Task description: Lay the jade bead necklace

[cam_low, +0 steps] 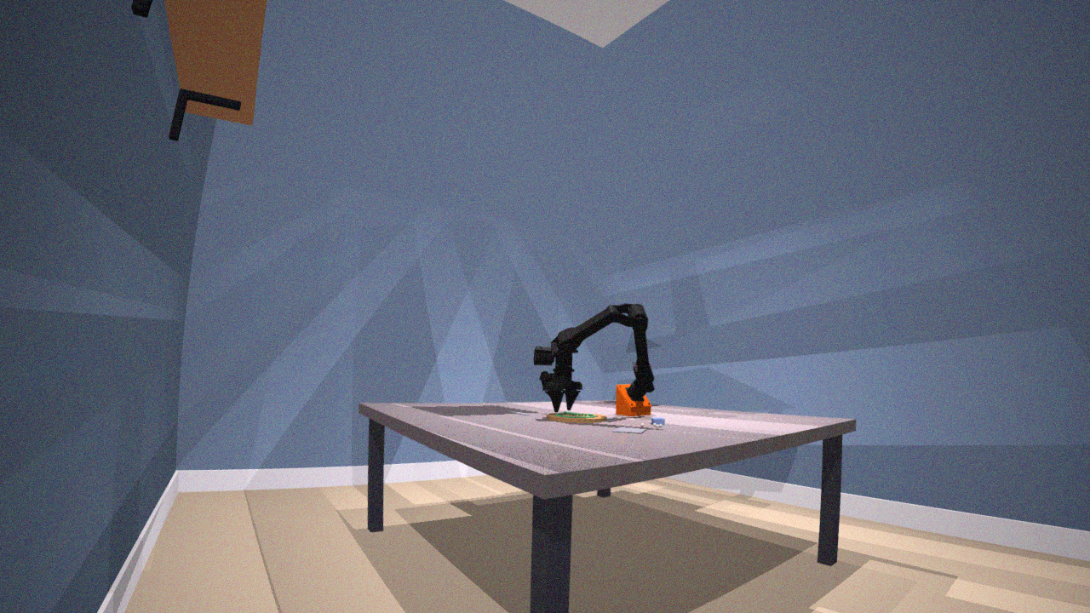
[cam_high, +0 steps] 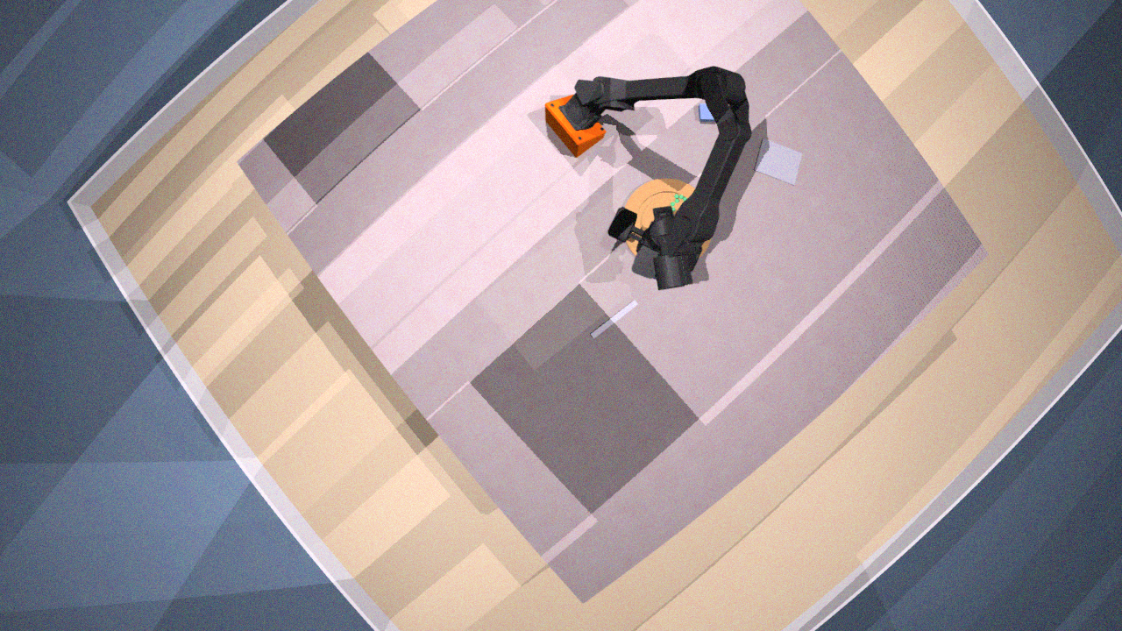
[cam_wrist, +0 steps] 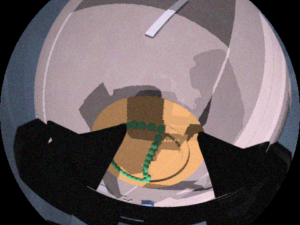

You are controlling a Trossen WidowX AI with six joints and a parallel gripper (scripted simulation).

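My gripper tip is 60 mm to the right of the round tan bead board, 10 mm past it and 10 mm above it. Also, from my gripper tip: white strip: 150 mm to the right, 90 mm ahead, 20 mm below; pale square sheet: 370 mm to the left, 20 mm below, 10 mm ahead; blue cube: 290 mm to the left, 170 mm behind, 10 mm below.
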